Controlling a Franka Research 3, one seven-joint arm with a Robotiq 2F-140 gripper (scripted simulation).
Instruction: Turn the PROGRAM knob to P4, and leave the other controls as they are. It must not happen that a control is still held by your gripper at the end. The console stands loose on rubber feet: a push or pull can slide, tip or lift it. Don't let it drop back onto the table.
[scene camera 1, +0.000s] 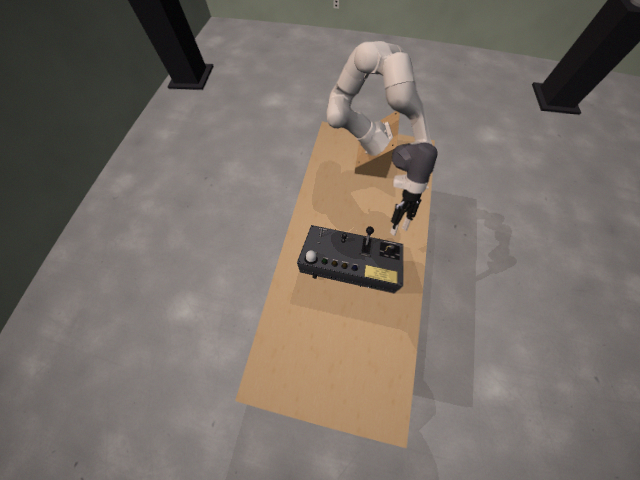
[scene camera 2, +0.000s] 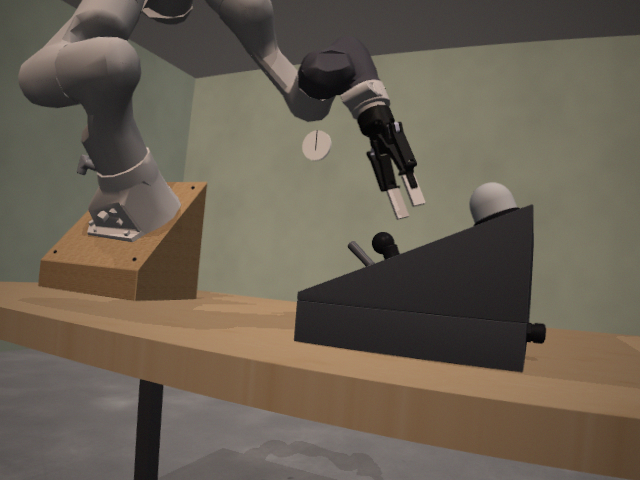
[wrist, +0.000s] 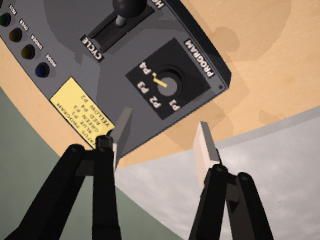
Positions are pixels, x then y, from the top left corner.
My gripper shows in scene camera 1 (398, 231), in scene camera 2 and in the wrist view. A dark sloped console shows in scene camera 1, in scene camera 2 (462, 299) and in the wrist view. The same spot on my gripper: (scene camera 2: 383, 169) is (wrist: 202, 207). One and the same spot on the dark sloped console: (wrist: 89, 82) is (scene camera 1: 372, 263).
